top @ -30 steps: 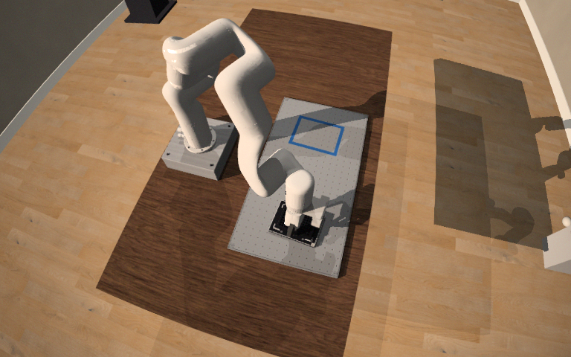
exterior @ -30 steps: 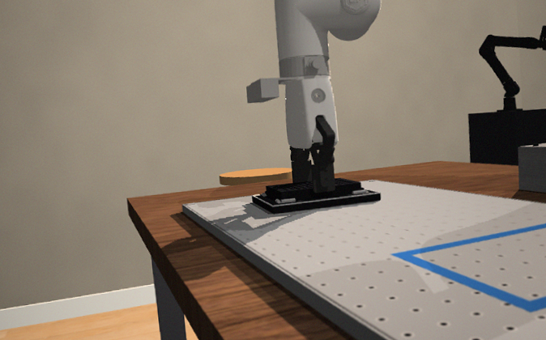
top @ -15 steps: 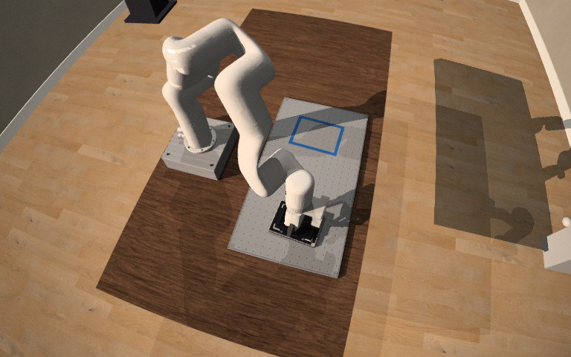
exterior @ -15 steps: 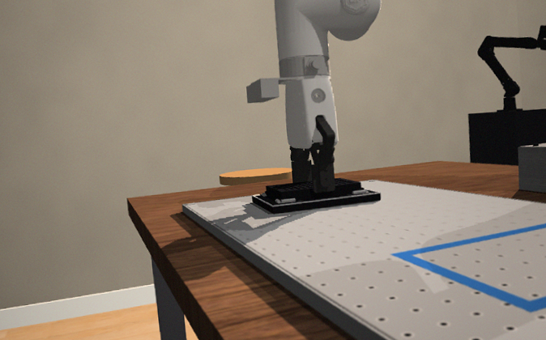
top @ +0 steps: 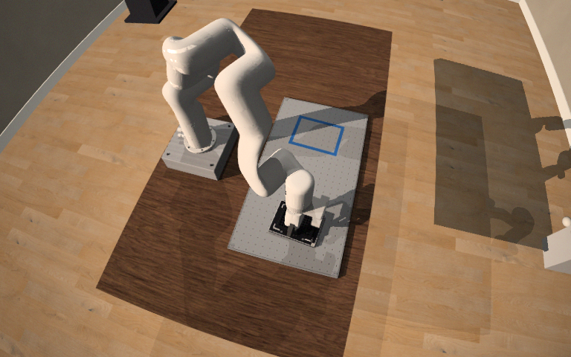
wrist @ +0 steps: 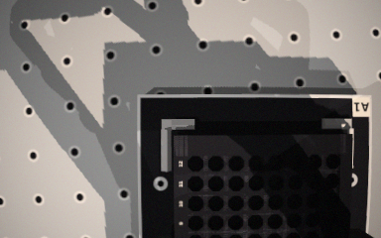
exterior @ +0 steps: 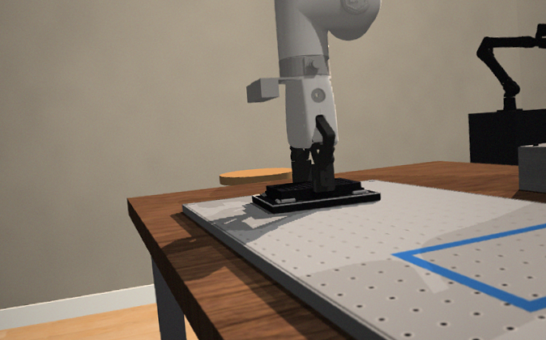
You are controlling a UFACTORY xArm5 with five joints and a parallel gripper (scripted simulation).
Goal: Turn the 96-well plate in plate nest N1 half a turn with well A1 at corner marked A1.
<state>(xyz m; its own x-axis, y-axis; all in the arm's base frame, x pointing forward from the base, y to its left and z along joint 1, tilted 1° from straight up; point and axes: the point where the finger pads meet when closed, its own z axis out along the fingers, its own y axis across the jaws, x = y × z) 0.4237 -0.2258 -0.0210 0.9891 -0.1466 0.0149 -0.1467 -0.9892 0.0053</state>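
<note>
Now: hand 30 mm above the black plate nest. The rest, counted from my hand: black 96-well plate 10 mm below.
</note>
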